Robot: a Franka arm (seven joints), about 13 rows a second.
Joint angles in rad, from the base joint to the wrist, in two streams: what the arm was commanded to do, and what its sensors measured. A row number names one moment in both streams.
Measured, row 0:
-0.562, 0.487, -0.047, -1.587, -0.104, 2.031, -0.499
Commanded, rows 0 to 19:
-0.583, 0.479, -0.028, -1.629, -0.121, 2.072, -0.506
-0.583, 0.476, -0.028, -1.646, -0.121, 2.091, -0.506
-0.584, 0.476, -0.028, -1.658, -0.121, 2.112, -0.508
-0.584, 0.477, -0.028, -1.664, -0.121, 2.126, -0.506
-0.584, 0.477, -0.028, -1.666, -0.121, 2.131, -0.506
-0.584, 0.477, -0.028, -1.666, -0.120, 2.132, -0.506
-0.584, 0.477, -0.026, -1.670, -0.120, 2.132, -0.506
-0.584, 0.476, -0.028, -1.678, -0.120, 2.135, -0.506
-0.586, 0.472, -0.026, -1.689, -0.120, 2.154, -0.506
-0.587, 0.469, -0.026, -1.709, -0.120, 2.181, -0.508
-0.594, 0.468, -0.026, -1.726, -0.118, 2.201, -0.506
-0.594, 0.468, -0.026, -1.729, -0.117, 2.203, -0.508
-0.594, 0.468, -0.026, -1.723, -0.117, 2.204, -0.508
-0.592, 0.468, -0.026, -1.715, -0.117, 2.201, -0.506
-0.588, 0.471, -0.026, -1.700, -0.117, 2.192, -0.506
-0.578, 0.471, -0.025, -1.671, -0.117, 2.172, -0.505
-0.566, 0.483, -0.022, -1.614, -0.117, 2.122, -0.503
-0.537, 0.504, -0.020, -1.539, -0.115, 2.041, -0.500
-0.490, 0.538, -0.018, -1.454, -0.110, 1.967, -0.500
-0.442, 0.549, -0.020, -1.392, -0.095, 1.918, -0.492
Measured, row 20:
-0.525, 0.492, -0.015, -1.545, -0.103, 2.033, -0.504
